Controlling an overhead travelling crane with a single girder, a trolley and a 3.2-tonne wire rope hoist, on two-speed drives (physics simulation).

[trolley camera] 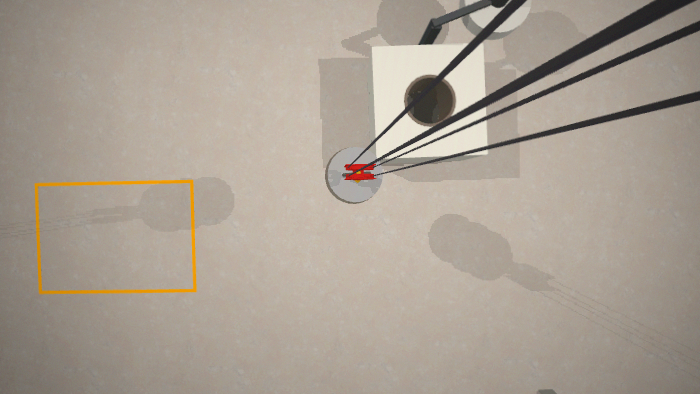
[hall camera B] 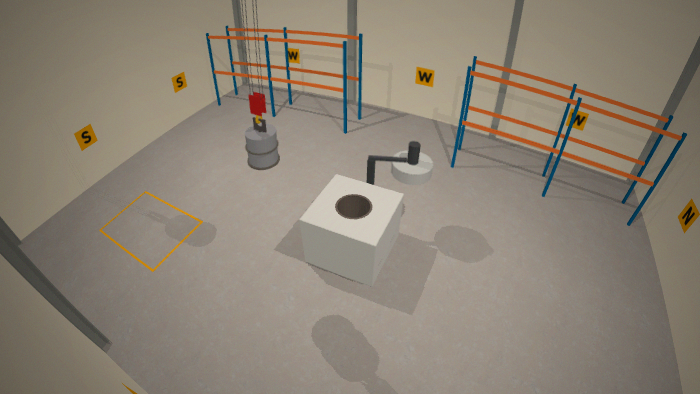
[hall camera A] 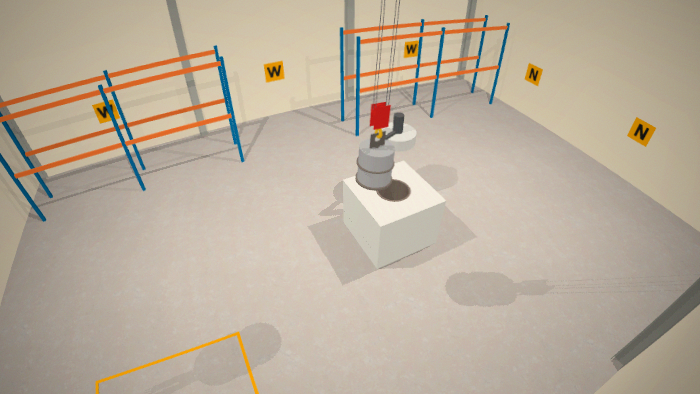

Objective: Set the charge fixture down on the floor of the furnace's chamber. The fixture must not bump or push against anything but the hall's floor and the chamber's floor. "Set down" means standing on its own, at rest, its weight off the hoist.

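The charge fixture (hall camera A: 376,164) (hall camera B: 262,146) (trolley camera: 351,193), a grey drum with dark rings, hangs roughly upright in the air. My gripper, the yellow hook (hall camera A: 379,134) (hall camera B: 258,120) (trolley camera: 358,173) under the red hook block (hall camera A: 380,116) (hall camera B: 257,103), carries it by its dark top bracket. The furnace (hall camera A: 410,237) (hall camera B: 340,250) (trolley camera: 390,65) is a white block with a round chamber opening (hall camera A: 394,190) (hall camera B: 353,206) (trolley camera: 430,100) in its top. In the trolley view the fixture is at the furnace's lower-left corner, beside the opening, not over it. The chamber's floor is hard to make out.
A white round lid (hall camera A: 404,142) (hall camera B: 412,172) (trolley camera: 517,17) is held on a dark swing arm (hall camera B: 387,159) (trolley camera: 462,12) beside the furnace. Two blue and orange racks (hall camera A: 122,137) (hall camera B: 345,87) stand along the W wall. A yellow rectangle (hall camera A: 167,358) (hall camera B: 174,207) (trolley camera: 117,291) marks the floor.
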